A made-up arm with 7 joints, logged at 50 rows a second.
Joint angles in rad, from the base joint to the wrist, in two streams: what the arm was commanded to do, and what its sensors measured. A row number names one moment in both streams.
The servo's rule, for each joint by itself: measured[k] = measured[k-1] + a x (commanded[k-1-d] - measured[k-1]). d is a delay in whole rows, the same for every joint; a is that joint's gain. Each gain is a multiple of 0.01, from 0.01 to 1. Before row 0 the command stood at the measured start. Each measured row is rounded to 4 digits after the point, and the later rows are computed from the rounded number. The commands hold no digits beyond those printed.
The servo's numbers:
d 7
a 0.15 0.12 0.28 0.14 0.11 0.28 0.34
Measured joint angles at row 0:
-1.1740, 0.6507, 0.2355, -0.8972, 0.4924, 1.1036, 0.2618
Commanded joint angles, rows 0 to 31:
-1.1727, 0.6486, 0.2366, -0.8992, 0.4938, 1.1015, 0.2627
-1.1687, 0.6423, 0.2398, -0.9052, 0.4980, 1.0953, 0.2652
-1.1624, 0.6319, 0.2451, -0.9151, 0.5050, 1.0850, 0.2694
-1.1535, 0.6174, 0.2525, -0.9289, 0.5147, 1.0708, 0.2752
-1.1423, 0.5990, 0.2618, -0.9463, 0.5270, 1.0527, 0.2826
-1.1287, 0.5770, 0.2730, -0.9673, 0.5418, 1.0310, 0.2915
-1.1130, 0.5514, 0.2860, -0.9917, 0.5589, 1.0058, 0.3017
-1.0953, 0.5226, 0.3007, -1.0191, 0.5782, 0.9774, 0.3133
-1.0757, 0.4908, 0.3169, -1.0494, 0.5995, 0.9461, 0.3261
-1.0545, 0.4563, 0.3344, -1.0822, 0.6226, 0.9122, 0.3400
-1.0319, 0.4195, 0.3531, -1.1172, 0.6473, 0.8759, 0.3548
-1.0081, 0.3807, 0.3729, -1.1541, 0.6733, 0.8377, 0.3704
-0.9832, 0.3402, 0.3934, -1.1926, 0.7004, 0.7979, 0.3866
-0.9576, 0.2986, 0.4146, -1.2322, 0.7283, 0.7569, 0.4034
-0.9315, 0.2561, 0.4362, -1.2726, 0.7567, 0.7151, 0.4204
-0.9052, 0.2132, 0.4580, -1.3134, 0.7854, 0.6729, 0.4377
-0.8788, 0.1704, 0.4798, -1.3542, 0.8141, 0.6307, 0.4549
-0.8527, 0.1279, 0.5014, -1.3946, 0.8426, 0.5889, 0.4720
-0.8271, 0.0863, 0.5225, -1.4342, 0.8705, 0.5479, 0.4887
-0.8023, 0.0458, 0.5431, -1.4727, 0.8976, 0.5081, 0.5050
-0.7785, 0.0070, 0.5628, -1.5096, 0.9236, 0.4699, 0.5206
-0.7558, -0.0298, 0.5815, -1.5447, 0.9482, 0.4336, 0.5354
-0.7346, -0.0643, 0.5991, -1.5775, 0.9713, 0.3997, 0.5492
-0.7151, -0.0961, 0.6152, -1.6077, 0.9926, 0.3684, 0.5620
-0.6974, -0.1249, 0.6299, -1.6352, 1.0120, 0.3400, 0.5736
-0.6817, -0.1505, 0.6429, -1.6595, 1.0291, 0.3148, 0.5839
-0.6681, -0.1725, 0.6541, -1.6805, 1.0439, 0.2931, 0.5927
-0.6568, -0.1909, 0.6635, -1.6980, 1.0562, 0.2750, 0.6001
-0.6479, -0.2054, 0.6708, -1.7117, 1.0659, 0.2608, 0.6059
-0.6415, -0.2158, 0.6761, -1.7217, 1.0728, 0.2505, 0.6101
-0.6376, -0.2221, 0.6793, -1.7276, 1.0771, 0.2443, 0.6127
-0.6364, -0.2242, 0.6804, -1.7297, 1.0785, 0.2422, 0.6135
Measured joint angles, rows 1 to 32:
-1.1740, 0.6507, 0.2355, -0.8972, 0.4924, 1.1036, 0.2618
-1.1740, 0.6507, 0.2355, -0.8972, 0.4924, 1.1036, 0.2618
-1.1740, 0.6507, 0.2355, -0.8972, 0.4924, 1.1036, 0.2618
-1.1740, 0.6507, 0.2355, -0.8972, 0.4924, 1.1036, 0.2618
-1.1740, 0.6507, 0.2355, -0.8972, 0.4924, 1.1036, 0.2618
-1.1740, 0.6507, 0.2355, -0.8972, 0.4924, 1.1036, 0.2618
-1.1740, 0.6507, 0.2355, -0.8972, 0.4924, 1.1036, 0.2618
-1.1738, 0.6504, 0.2358, -0.8975, 0.4926, 1.1030, 0.2621
-1.1730, 0.6494, 0.2369, -0.8986, 0.4932, 1.1008, 0.2632
-1.1714, 0.6473, 0.2392, -0.9009, 0.4945, 1.0964, 0.2653
-1.1687, 0.6437, 0.2429, -0.9048, 0.4967, 1.0892, 0.2687
-1.1647, 0.6383, 0.2482, -0.9106, 0.5000, 1.0790, 0.2734
-1.1593, 0.6309, 0.2551, -0.9185, 0.5046, 1.0656, 0.2796
-1.1524, 0.6214, 0.2638, -0.9287, 0.5106, 1.0489, 0.2871
-1.1438, 0.6095, 0.2741, -0.9414, 0.5180, 1.0289, 0.2960
-1.1336, 0.5953, 0.2861, -0.9565, 0.5270, 1.0057, 0.3062
-1.1217, 0.5786, 0.2996, -0.9741, 0.5375, 0.9795, 0.3177
-1.1082, 0.5595, 0.3146, -0.9941, 0.5496, 0.9505, 0.3303
-1.0932, 0.5380, 0.3309, -1.0165, 0.5632, 0.9189, 0.3439
-1.0767, 0.5143, 0.3484, -1.0412, 0.5783, 0.8850, 0.3584
-1.0588, 0.4884, 0.3669, -1.0679, 0.5948, 0.8491, 0.3737
-1.0397, 0.4605, 0.3863, -1.0966, 0.6126, 0.8116, 0.3896
-1.0195, 0.4308, 0.4064, -1.1270, 0.6316, 0.7728, 0.4060
-0.9984, 0.3996, 0.4270, -1.1588, 0.6517, 0.7330, 0.4226
-0.9765, 0.3670, 0.4478, -1.1918, 0.6727, 0.6927, 0.4394
-0.9541, 0.3333, 0.4687, -1.2257, 0.6945, 0.6522, 0.4562
-0.9313, 0.2988, 0.4895, -1.2603, 0.7168, 0.6119, 0.4728
-0.9084, 0.2638, 0.5100, -1.2952, 0.7395, 0.5721, 0.4891
-0.8855, 0.2286, 0.5300, -1.3301, 0.7625, 0.5333, 0.5048
-0.8629, 0.1935, 0.5493, -1.3647, 0.7855, 0.4959, 0.5199
-0.8407, 0.1587, 0.5678, -1.3987, 0.8083, 0.4602, 0.5342
-0.8192, 0.1247, 0.5852, -1.4318, 0.8307, 0.4265, 0.5476

